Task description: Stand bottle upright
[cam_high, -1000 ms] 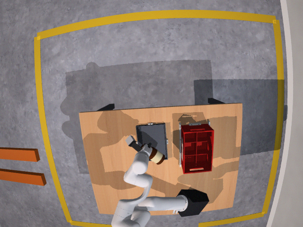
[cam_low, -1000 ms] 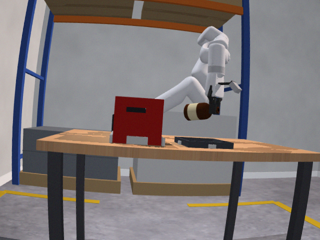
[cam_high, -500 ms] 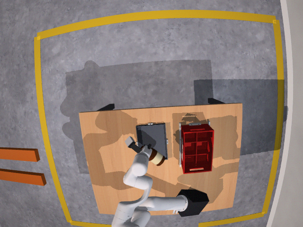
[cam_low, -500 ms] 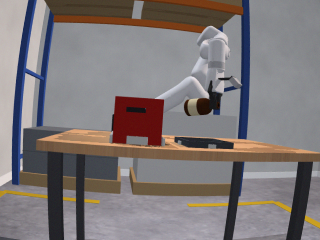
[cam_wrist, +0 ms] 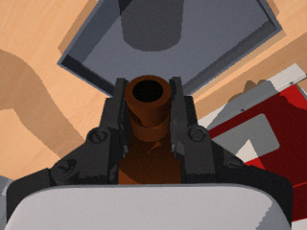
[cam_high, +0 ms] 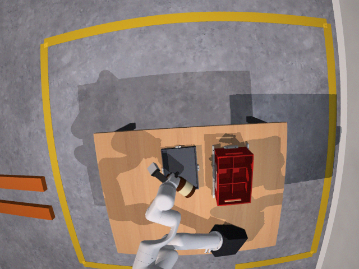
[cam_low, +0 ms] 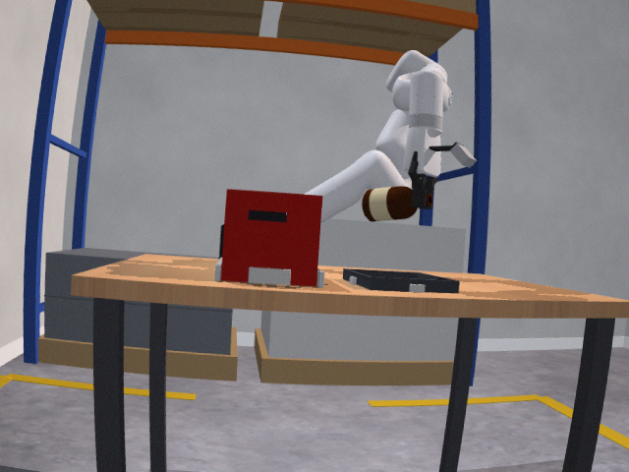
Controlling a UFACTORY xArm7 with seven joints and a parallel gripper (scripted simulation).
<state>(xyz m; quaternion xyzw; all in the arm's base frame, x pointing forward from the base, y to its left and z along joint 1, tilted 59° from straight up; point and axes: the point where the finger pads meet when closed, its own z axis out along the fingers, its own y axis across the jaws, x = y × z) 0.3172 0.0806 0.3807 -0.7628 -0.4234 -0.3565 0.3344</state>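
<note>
My gripper is now 20 mm past the brown bottle, 50 mm to the left of it and 10 mm above it. Round my hand: dark grey tray (40 mm to the right, 180 mm below); then red crate (70 mm ahead, 320 mm to the right, 110 mm below).
</note>
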